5 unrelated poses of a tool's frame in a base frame.
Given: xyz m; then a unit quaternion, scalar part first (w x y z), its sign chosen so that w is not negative.
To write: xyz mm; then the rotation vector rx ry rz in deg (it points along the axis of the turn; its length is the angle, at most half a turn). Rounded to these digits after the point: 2 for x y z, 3 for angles.
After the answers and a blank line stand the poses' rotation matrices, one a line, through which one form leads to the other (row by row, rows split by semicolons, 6 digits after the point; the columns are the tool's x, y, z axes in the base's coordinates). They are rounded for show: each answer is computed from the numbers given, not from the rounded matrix.
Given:
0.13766 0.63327 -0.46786 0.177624 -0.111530 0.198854 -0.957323
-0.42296 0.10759 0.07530 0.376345 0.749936 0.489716 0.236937
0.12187 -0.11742 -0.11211 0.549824 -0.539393 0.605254 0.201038
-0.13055 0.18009 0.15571 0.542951 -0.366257 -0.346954 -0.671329
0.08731 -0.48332 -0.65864 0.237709 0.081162 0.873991 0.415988
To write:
137.66 633.27 -467.86 -18.081 32.237 -155.197
-422.96 107.59 75.30 109.911 71.773 34.726
121.87 -117.42 -112.11 -73.159 82.091 27.267
-130.55 180.09 155.71 -49.821 -47.195 -91.319
87.31 -483.32 -658.64 12.742 137.214 65.309

-0.912022 0.295731 0.284183; -0.384444 -0.857814 -0.341114; 0.142898 -0.420356 0.896036
0.408078 0.556171 0.723979; 0.912851 -0.237086 -0.332405; -0.013229 0.796533 -0.604451
0.186503 -0.874011 0.448689; -0.431869 0.337278 0.836501; -0.882443 -0.349784 -0.314555
-0.142120 0.983146 0.115000; -0.474849 -0.169654 0.863560; 0.868516 0.068121 0.490957
-0.873814 -0.055899 0.483036; 0.339638 0.640733 0.688554; -0.347987 0.765726 -0.540896

